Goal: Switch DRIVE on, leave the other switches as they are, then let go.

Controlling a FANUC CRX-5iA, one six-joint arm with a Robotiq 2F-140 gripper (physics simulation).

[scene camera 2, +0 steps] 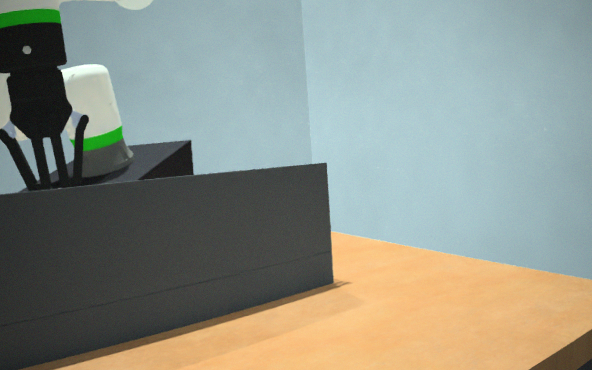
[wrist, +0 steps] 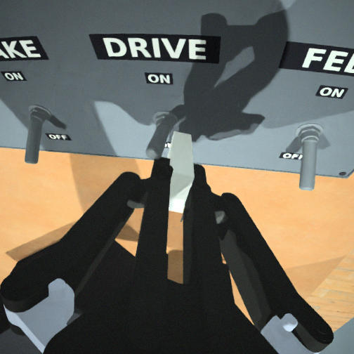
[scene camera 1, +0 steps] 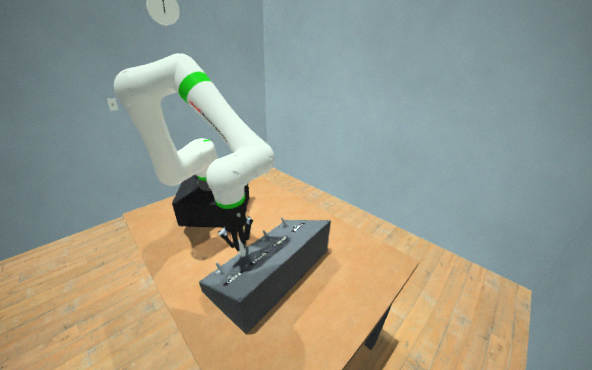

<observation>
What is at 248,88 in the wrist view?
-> A switch panel.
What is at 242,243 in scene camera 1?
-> My gripper.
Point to a switch panel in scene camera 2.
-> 98,265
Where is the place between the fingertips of my gripper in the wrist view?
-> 177,147
</observation>
